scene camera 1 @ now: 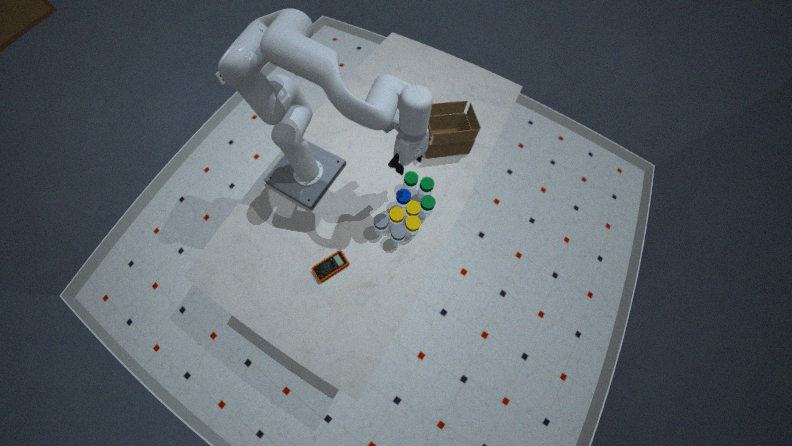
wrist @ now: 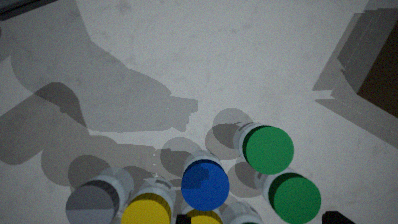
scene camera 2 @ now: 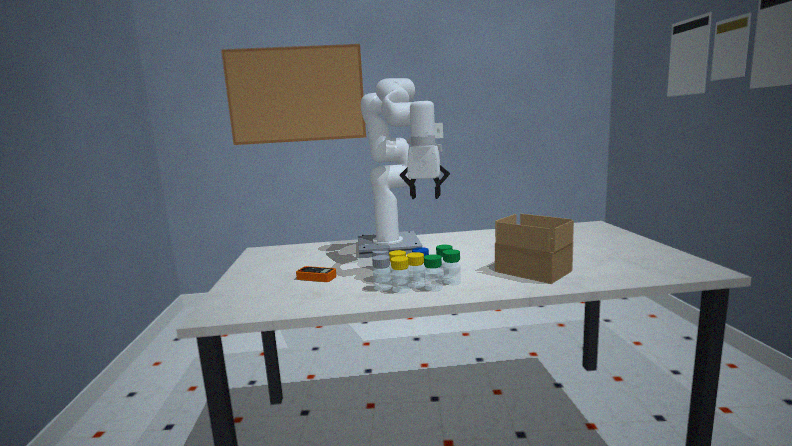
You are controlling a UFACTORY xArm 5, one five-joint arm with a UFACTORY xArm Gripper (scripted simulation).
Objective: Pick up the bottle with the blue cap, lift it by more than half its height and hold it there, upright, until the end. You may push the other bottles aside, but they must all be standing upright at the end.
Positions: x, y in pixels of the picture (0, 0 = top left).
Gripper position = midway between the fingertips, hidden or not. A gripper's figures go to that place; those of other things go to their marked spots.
Labels:
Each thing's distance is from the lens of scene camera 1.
my gripper [scene camera 1: 408, 165]: 0.88 m
cardboard box [scene camera 1: 459, 138]: 1.16 m

